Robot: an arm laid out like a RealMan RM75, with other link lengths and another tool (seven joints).
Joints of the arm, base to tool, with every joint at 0 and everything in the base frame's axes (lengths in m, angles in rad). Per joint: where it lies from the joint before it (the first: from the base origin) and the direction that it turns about. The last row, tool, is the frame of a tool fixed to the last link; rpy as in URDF.
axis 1: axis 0 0 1 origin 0.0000 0.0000 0.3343
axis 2: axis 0 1 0 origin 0.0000 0.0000 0.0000
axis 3: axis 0 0 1 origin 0.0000 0.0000 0.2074
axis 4: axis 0 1 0 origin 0.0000 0.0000 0.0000
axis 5: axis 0 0 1 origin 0.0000 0.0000 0.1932
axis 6: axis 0 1 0 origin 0.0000 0.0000 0.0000
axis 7: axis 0 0 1 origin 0.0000 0.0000 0.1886
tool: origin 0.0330 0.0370 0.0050 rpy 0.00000 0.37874 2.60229
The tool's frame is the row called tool.
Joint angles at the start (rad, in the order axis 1, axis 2, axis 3, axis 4, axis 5, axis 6, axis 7):
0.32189, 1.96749, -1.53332, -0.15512, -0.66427, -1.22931, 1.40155
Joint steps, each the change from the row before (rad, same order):
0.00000, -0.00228, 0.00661, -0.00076, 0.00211, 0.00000, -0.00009
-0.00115, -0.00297, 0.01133, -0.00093, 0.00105, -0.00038, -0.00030
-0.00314, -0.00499, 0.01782, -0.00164, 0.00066, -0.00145, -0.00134
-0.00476, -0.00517, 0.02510, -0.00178, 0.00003, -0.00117, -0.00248
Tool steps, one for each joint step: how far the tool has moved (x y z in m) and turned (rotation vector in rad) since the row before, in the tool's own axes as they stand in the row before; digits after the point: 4 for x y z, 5 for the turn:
0.0017, 0.0021, 0.0005, -0.00621, 0.00584, -0.00273
0.0022, 0.0030, 0.0003, -0.00961, 0.00803, -0.00361
0.0034, 0.0046, 0.0000, -0.01458, 0.01202, -0.00644
0.0041, 0.0060, -0.0001, -0.02060, 0.01570, -0.00811

